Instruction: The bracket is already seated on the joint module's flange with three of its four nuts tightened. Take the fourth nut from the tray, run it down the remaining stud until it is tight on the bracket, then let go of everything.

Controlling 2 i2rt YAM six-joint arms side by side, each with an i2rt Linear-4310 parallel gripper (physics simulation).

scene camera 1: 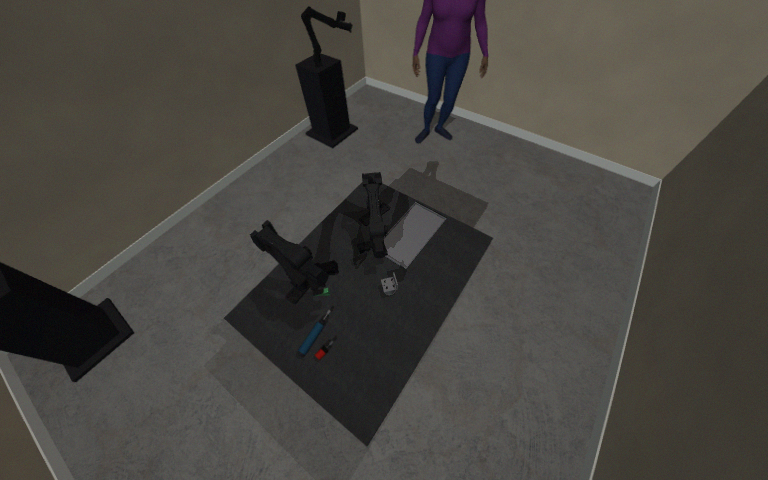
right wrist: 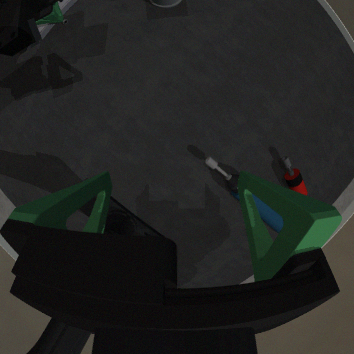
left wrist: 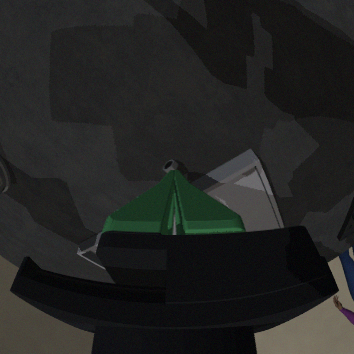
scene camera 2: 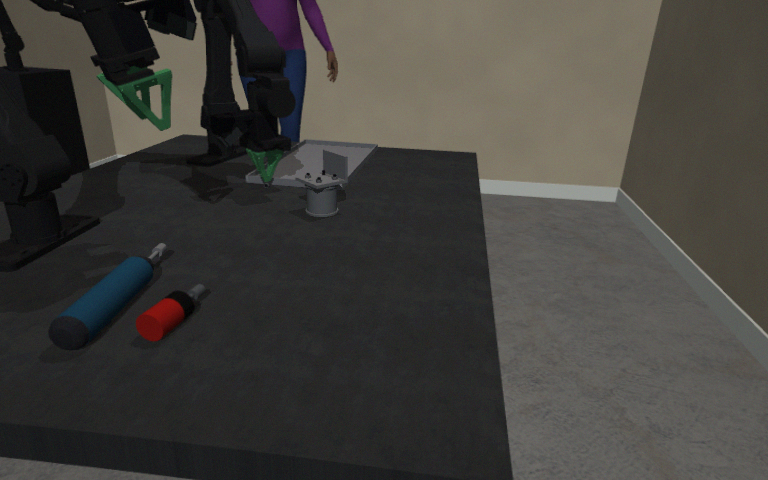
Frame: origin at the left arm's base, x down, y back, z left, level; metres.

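Seen in the pictures: left gripper, fingertip midpoint: (right wrist: 61, 18) (left wrist: 173, 177) (scene camera 2: 267, 181); right gripper, fingertip midpoint: (scene camera 1: 328, 285) (right wrist: 174, 177) (scene camera 2: 155, 123); left arm's base at its link origin: (scene camera 2: 222, 157); right arm's base at its link origin: (scene camera 1: 303, 286) (right wrist: 120, 221) (scene camera 2: 40, 242).
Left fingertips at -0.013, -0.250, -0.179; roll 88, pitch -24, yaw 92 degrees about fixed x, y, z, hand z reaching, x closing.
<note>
Pixels of each thing's top centre, then the offset from my left fingertips to it, as dx, dy, dz.
- round grey joint module at its top centre: (scene camera 2: 321, 173) -0.061, -0.179, -0.092
- small grey nut at its top centre: (left wrist: 169, 170) (right wrist: 63, 20) +0.003, -0.001, -0.005
- tray at its top centre: (left wrist: 229, 283) (scene camera 2: 320, 157) (scene camera 1: 411, 232) -0.003, -0.008, +0.236
- blue-handled tool at its top centre: (scene camera 2: 119, 270) (right wrist: 257, 203) (scene camera 1: 314, 330) -0.028, -0.110, -0.500
The grey bracket (scene camera 1: 389, 283) (scene camera 2: 321, 180), with an upright plate, sits on the round grey joint module (scene camera 2: 321, 201) (right wrist: 166, 2). Dark studs and nuts show on top, too small to tell apart surely. A small grey nut (left wrist: 170, 166) (right wrist: 65, 21) lies on the table beside the tray (scene camera 1: 421, 229) (scene camera 2: 345, 151) (left wrist: 245, 200). My left gripper (scene camera 2: 267, 182) (left wrist: 173, 177) is shut with nothing between its fingers, its tips right at the nut, partly overlapping it in the left wrist view. My right gripper (scene camera 2: 158, 123) (right wrist: 174, 177) is open and empty, high above the table.
A blue-handled tool (scene camera 1: 311, 337) (scene camera 2: 107, 294) (right wrist: 266, 212) and a shorter red one (scene camera 1: 321, 354) (scene camera 2: 163, 318) (right wrist: 296, 185) lie on the table. A person (scene camera 1: 450, 50) stands beyond the table. Dark pedestals stand on the floor.
</note>
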